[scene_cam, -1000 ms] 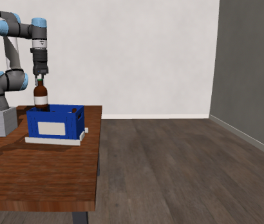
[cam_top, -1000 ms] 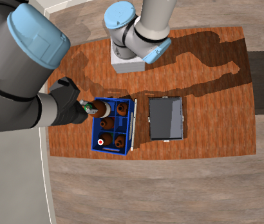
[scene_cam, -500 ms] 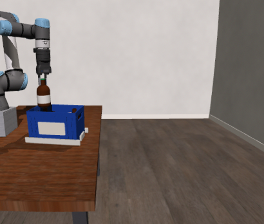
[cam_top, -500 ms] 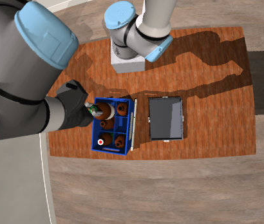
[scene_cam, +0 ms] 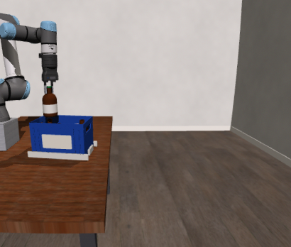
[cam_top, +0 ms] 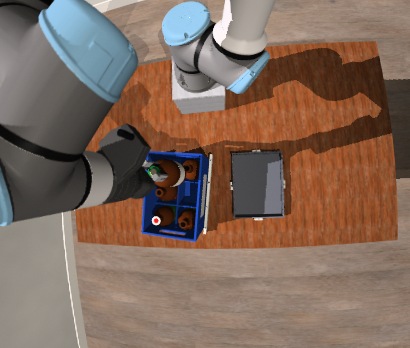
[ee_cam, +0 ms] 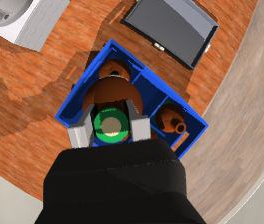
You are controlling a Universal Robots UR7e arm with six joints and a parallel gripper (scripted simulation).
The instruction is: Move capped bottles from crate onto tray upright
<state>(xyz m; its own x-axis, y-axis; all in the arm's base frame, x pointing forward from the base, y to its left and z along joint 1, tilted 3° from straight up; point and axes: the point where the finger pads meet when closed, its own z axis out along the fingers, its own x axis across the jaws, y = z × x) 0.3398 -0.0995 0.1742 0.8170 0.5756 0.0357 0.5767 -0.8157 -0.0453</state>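
The green-capped bottle is 60 mm below my hand. From my hand the other things lie so: brown bottle 160 mm ahead, 240 mm below; then blue crate 70 mm ahead, 30 mm to the right, 240 mm below; then red-capped bottle 150 mm ahead, 90 mm to the right, 240 mm below.
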